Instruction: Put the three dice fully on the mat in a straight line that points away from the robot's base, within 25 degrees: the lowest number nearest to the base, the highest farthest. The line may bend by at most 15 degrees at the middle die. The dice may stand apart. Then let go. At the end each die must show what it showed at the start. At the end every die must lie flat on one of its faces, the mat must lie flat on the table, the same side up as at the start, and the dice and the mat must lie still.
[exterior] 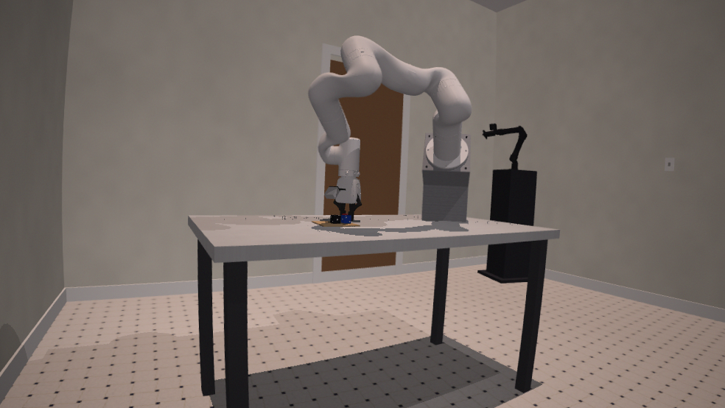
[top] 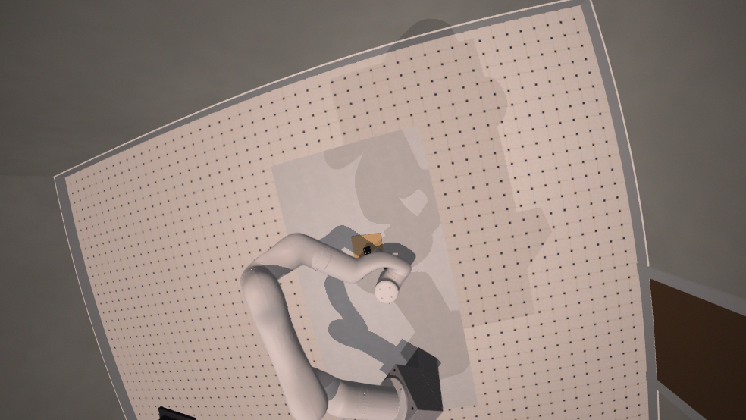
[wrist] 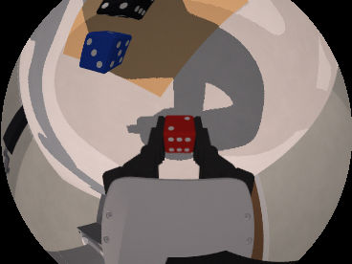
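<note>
My hand is 120 mm to the right of the black die and 70 mm short of it. The rest, counted from my hand: blue die (110 mm to the left, 20 mm ahead); tan mat (120 mm to the left, 70 mm ahead, 20 mm below); red die (10 mm below).
</note>
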